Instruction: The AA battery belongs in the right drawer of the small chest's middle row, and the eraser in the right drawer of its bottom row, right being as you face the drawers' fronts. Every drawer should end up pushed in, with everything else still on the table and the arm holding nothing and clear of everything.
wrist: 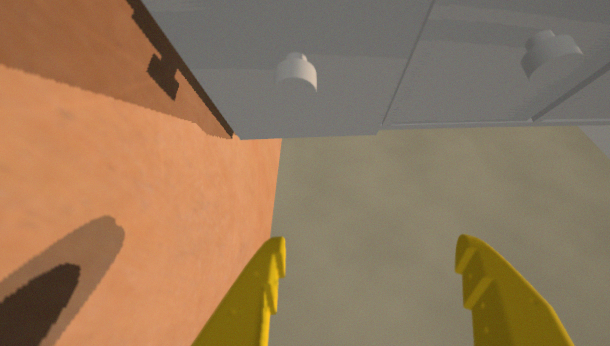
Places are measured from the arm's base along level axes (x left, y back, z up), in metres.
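Where they show: hand, its tool point: [284, 251].
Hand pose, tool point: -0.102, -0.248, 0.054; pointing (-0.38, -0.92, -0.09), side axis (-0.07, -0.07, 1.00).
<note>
After its pixels a point has its place, as x, y, z.
The grey chest front [340, 95] @[-0.106, -0.331, 0.077] fills the top of the wrist view. One drawer front with a round white knob [297, 72] @[-0.078, -0.308, 0.058] is at the upper middle, and a second white knob [550, 54] @[-0.079, -0.316, 0.159] is on the front to its right, past a thin vertical seam. My gripper [371, 240] is open and empty, its two yellow jaws wide apart, below and in front of the chest's lower edge in the view. The AA battery and the eraser do not show. Which drawer rows these fronts belong to, I cannot tell.
An orange wood-like surface [165, 190] @[-0.107, -0.274, 0.000] lies at the left, with dark shadows on it. A grey-green surface [400, 185] lies in front of the chest, beneath and between the jaws. Another grey edge shows at the far right.
</note>
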